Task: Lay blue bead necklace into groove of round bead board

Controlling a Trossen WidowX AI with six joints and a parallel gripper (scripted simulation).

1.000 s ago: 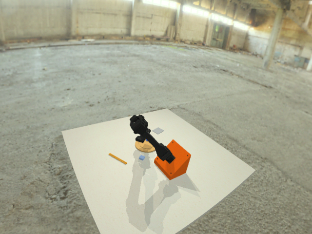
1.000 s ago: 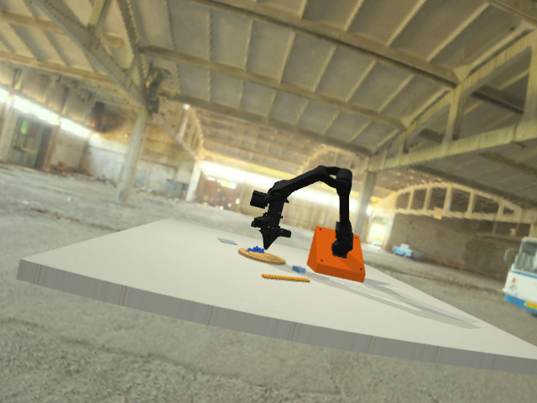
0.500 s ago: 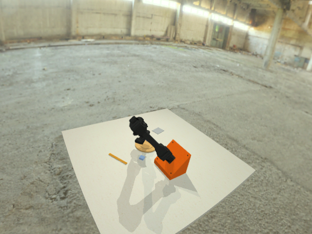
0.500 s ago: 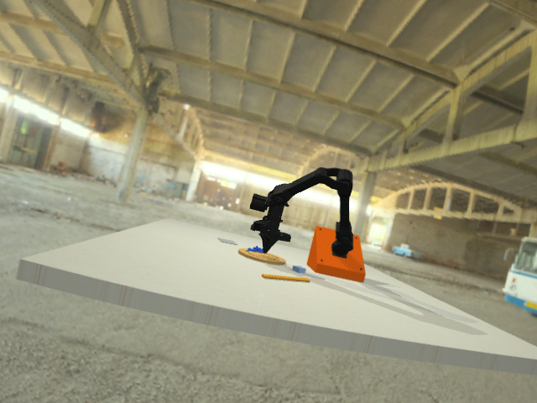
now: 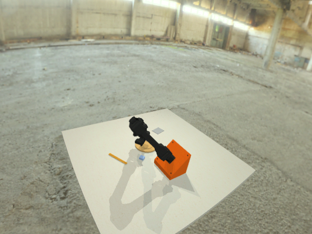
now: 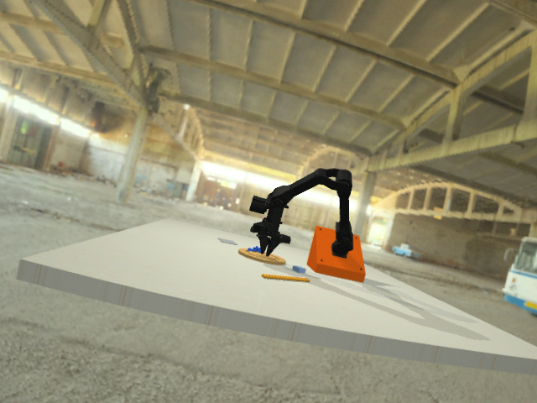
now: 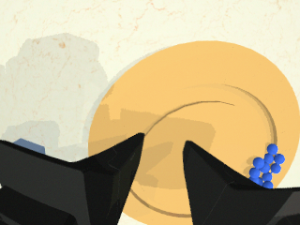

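The round tan bead board is 5 cm to the right of my gripper tip and 1 cm below it. The rest, counted from my gripper tip: flat grey tile 16 cm ahead, 28 cm to the right, 2 cm below; small light-blue block 13 cm behind, 7 cm to the left, 1 cm below.
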